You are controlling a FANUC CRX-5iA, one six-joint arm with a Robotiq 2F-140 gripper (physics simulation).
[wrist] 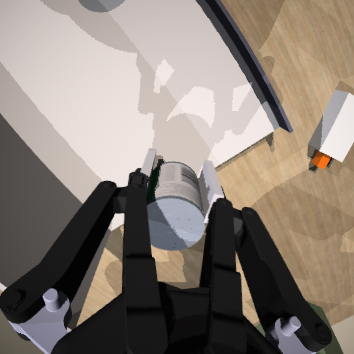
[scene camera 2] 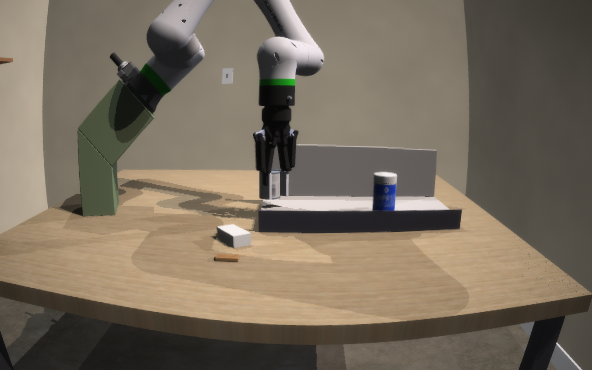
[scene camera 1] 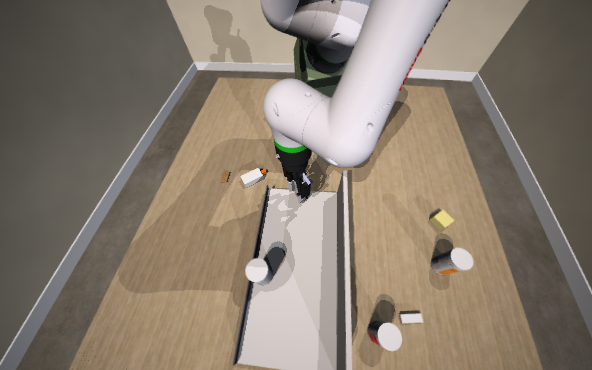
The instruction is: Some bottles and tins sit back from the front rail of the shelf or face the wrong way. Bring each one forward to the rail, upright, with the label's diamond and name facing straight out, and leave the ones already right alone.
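Where they show: gripper, between the fingertips: (wrist: 177, 166) (scene camera 2: 275, 196) (scene camera 1: 297, 195); arm's base, origin of its link: (scene camera 2: 137, 97) (scene camera 1: 327, 50).
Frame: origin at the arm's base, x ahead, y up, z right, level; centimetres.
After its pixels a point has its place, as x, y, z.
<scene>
A tin (scene camera 2: 274, 186) @[43.3, -25.0, 3.9] (wrist: 176, 222) @[41.8, -21.4, 2.2] with a grey-blue top is held between the fingers of my gripper (scene camera 1: 298, 193) @[43.5, -27.9, 3.3] (scene camera 2: 277, 182) (wrist: 177, 166) @[43.5, -27.9, 3.3] at the robot's end of the shelf (scene camera 1: 300, 310) @[78.5, -30.9, -4.6] (scene camera 2: 325, 204) @[56.3, -30.9, -2.8] (wrist: 100, 75) @[55.3, -30.9, 0.7]. Its pale printed side shows, and a sliver of green shows on the side away from the rail in the wrist view. It looks about upright; any gap below it is hard to tell. A blue bottle (scene camera 1: 257, 270) @[71.5, -20.0, 8.1] (scene camera 2: 384, 195) @[71.1, -24.7, 11.3] with a white cap stands upright at the front rail (scene camera 1: 244, 320) @[84.1, -30.0, 10.4] (scene camera 2: 360, 221) @[65.3, -30.9, 13.0] (wrist: 255, 75) @[47.5, -30.1, 14.4], its diamond and name facing out.
The back panel (scene camera 1: 348, 250) @[62.7, -16.1, -14.3] (scene camera 2: 365, 170) @[67.6, -23.1, -13.9] stands along the shelf. Beyond it are an orange-labelled bottle (scene camera 1: 452, 261) @[58.7, -23.1, -44.2], a red-labelled one (scene camera 1: 385, 336) @[79.8, -23.9, -26.1], a yellow block (scene camera 1: 442, 220) @[43.2, -30.0, -47.3] and a small white block (scene camera 1: 411, 318) @[74.5, -32.6, -36.2]. A white box (scene camera 1: 251, 177) @[37.4, -31.0, 23.4] (scene camera 2: 233, 236) @[37.5, -31.2, 27.7] (wrist: 337, 125) @[37.6, -31.0, 22.5] and brown piece (scene camera 1: 226, 176) @[37.6, -33.0, 34.8] (scene camera 2: 226, 258) @[37.9, -33.2, 36.4] lie in front.
</scene>
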